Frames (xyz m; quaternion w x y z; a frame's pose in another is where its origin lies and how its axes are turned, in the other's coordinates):
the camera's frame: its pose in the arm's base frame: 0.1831 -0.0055 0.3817 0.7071 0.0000 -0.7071 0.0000
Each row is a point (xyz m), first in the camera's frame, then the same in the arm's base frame.
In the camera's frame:
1: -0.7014 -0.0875 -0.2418
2: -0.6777 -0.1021 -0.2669
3: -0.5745 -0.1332 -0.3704
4: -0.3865 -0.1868 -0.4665
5: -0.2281 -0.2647 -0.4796
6: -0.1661 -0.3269 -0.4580
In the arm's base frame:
1: 0.4249 -0.0930 -0.3197
2: 0.4500 -0.1076 -0.2960
3: 0.5535 -0.1387 -0.1928
4: 0.6496 -0.1923 -0.0048
5: 0.6627 -0.2702 0.1536
6: 0.6411 -0.3324 0.2156

